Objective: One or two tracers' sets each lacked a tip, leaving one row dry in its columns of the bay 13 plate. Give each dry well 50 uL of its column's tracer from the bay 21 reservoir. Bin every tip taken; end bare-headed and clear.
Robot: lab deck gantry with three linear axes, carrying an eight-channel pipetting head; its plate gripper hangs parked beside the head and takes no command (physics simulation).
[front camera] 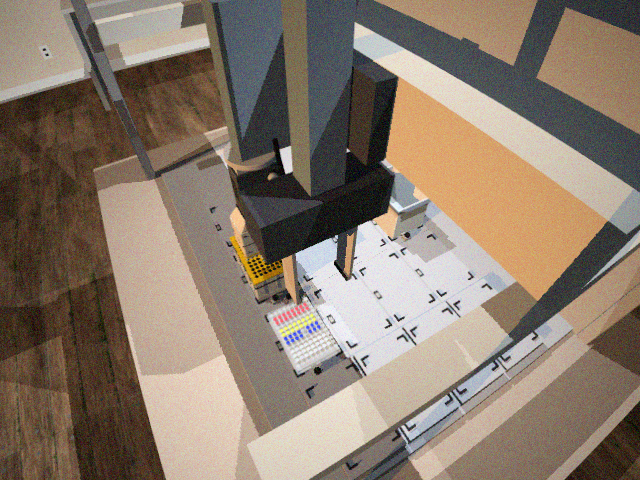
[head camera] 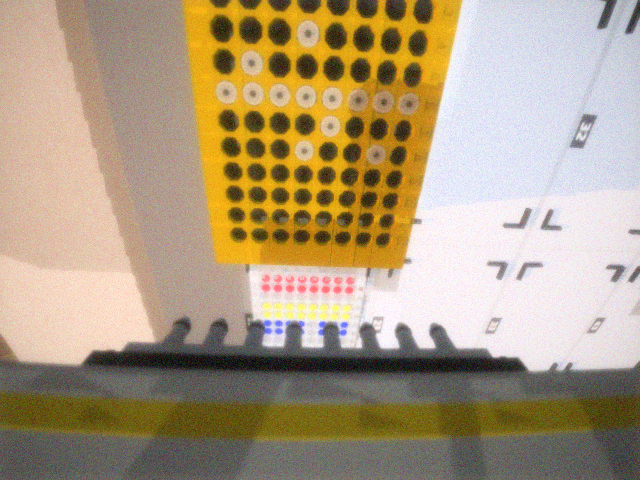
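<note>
The pipetting head (front camera: 325,211) hangs above the deck. Its eight dark nozzles (head camera: 330,330) look bare in the head view. The parked plate gripper (front camera: 321,290) has its two fingers wide apart with nothing between them. The bay 13 plate (front camera: 313,356) (head camera: 359,299) has two red, two yellow and two blue columns; the blue ones share a gap at one row. The yellow tip rack (front camera: 256,281) (head camera: 206,206) stands beyond the plate, with one full line of white tips (head camera: 305,96), several single tips and many dark holes. The bay 21 reservoir cannot be made out.
A grey open-topped bin (front camera: 410,211) stands at the back right of the deck in the front view. A peach-coloured upright part (front camera: 237,227) shows behind the rack, partly hidden by the head. A pale ledge (front camera: 170,289) runs along the deck's left side.
</note>
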